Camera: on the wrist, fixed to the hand. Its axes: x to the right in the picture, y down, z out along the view.
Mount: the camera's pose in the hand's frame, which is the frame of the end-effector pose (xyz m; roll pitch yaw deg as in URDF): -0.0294 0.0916 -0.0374 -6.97 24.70 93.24
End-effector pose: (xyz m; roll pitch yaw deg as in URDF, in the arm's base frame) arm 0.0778 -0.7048 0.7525 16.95 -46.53 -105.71
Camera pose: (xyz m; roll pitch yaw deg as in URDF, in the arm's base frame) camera 0.1763 -0.7183 0.7249 -54.89 7.49 -19.34
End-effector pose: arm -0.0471 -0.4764 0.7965 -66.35 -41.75 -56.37
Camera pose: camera -0.0207 -0.5116 0.7031 -99.62 51.18 -58.10
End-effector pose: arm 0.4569 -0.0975 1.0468 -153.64 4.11 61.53
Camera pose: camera 0.5294 -0.1708 1.0418 167.49 1.41 -31.52
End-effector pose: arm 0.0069 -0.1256 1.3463 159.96 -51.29 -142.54
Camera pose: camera 0.0182 -0.0247 1.3650 -127.29 -23.57 88.13
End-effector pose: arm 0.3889 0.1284 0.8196 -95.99 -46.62 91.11
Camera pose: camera 0.4348 0.1725 0.7383 -125.10 38.83 50.19
